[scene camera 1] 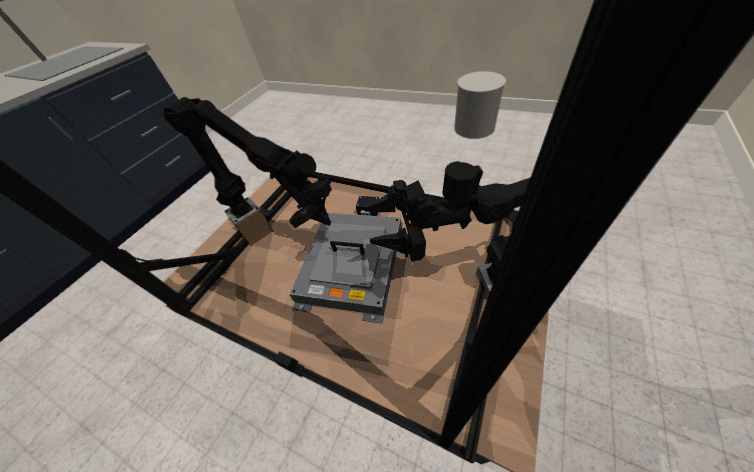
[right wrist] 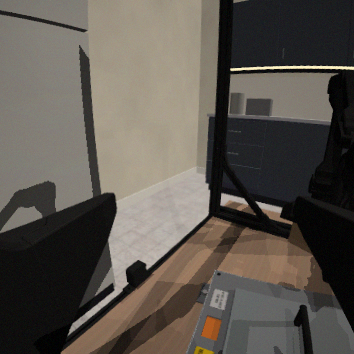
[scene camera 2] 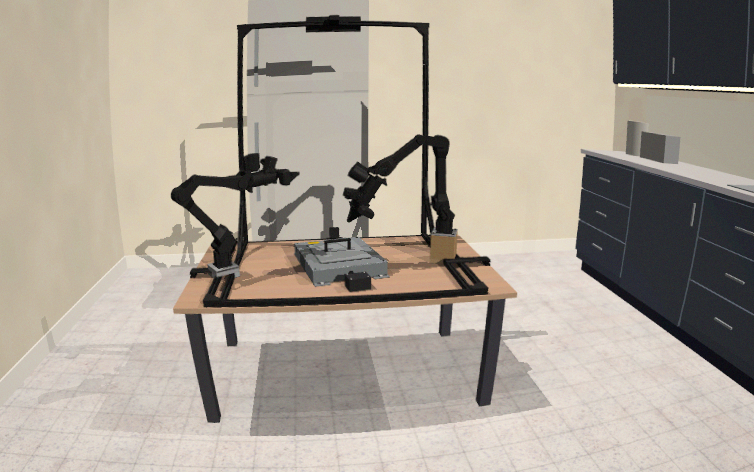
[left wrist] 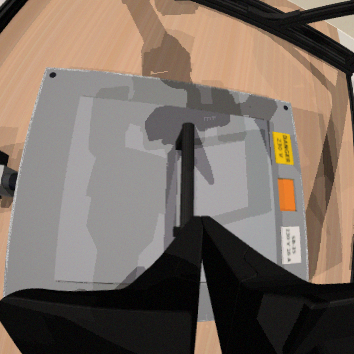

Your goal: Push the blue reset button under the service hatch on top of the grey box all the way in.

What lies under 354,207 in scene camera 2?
My left gripper.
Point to a service hatch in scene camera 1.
347,257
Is my left gripper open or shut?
Shut.
